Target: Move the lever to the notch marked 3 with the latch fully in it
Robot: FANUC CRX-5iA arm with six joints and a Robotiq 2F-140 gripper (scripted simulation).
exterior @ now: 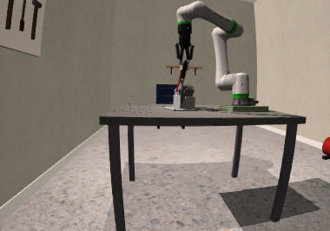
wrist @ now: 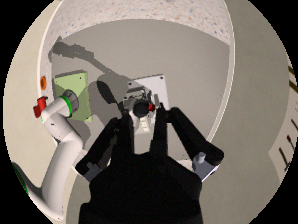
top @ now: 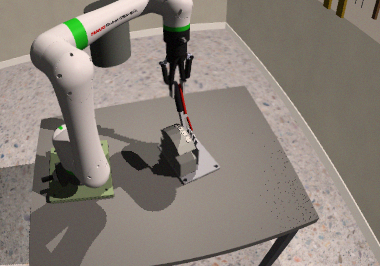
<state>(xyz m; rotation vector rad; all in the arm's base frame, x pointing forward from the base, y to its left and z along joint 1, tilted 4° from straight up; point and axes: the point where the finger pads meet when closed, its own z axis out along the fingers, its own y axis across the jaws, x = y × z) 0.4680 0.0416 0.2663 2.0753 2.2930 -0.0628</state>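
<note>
My gripper is now 20 mm short of the red bar, 40 mm to the left of it and 110 mm above it.
</note>
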